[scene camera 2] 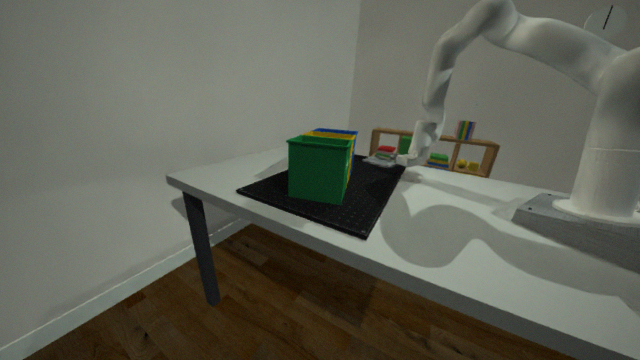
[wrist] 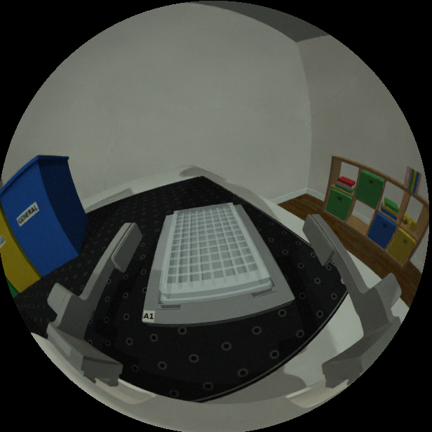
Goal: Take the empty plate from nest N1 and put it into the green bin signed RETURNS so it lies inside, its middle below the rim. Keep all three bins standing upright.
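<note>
The clear, empty plate (wrist: 215, 247) sits flat in the grey nest (wrist: 215, 314) marked A1 at its near left corner. In the scene view the nest and plate (scene camera 2: 381, 162) show small at the far end of the black board. My gripper (wrist: 222, 245) (scene camera 2: 400, 161) is open and empty. In the wrist view its fingers stand wide apart, one to each side of the plate and nest. The green bin (scene camera 2: 319, 170) stands upright at the near end of the board; its sign does not show. A sliver of it shows in the wrist view.
The yellow bin (wrist: 17, 255) (scene camera 2: 330, 135) and the blue bin (wrist: 45, 215) (scene camera 2: 336, 130), signed GENERAL, stand upright in a row behind the green one. All are on the black board (scene camera 2: 370, 205) (wrist: 210, 360). A wooden shelf (scene camera 2: 482, 142) stands beyond the table (scene camera 2: 450, 225).
</note>
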